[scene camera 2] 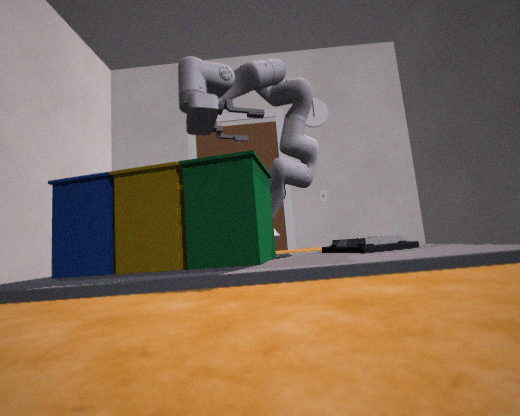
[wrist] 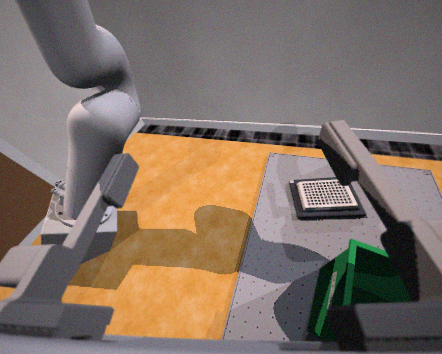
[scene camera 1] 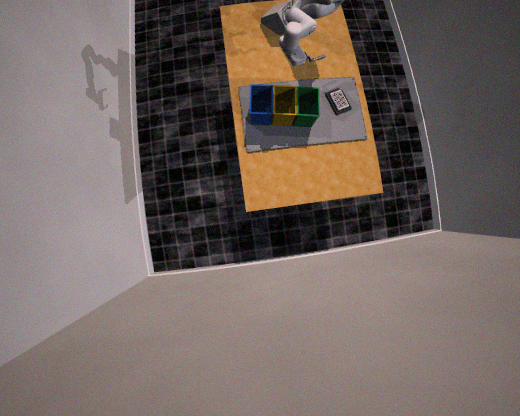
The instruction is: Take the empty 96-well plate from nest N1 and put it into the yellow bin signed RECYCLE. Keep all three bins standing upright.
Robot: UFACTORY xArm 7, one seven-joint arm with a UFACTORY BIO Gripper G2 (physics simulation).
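Frame: origin at the arm's base, x ahead, y left, z up, level; millimetres.
Seen in the pictures: hand, its tool point: [scene camera 2: 247,127] [wrist: 219,166] [scene camera 1: 313,45].
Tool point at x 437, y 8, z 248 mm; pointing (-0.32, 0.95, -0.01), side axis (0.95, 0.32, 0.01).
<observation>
Offsets run from my tool point to a thing's top centre. Level surfaces: height alone.
The white 96-well plate {159 mm ahead, 232 mm left, 334 mm down} [scene camera 1: 340,100] [scene camera 2: 385,240] [wrist: 327,194] sits in a dark nest {159 mm ahead, 232 mm left, 346 mm down} [wrist: 332,216] at the right of the grey board. The yellow bin {204 mm ahead, 160 mm right, 181 mm down} [scene camera 1: 284,102] [scene camera 2: 148,220] stands upright between the blue bin {182 mm ahead, 291 mm right, 181 mm down} [scene camera 1: 261,102] [scene camera 2: 82,227] and the green bin {226 mm ahead, 29 mm right, 181 mm down} [scene camera 1: 308,104] [scene camera 2: 220,215] [wrist: 351,275], both upright too. The yellow bin does not show in the wrist view. My gripper [scene camera 1: 320,58] [scene camera 2: 249,125] [wrist: 231,165] is open and empty, its fingers pointing sideways. It is high above the table on the robot-base side of the bins, apart from the plate. No sign is readable.
The bins and the nest stand on a grey perforated board {360 mm down} [scene camera 1: 330,132] [scene camera 2: 310,265] [wrist: 260,300], which lies on the orange table {373 mm down} [scene camera 1: 310,172] [scene camera 2: 260,350] [wrist: 170,175]. The green bin is the one nearest the plate. The arm base [wrist: 80,227] stands at the table's far end.
</observation>
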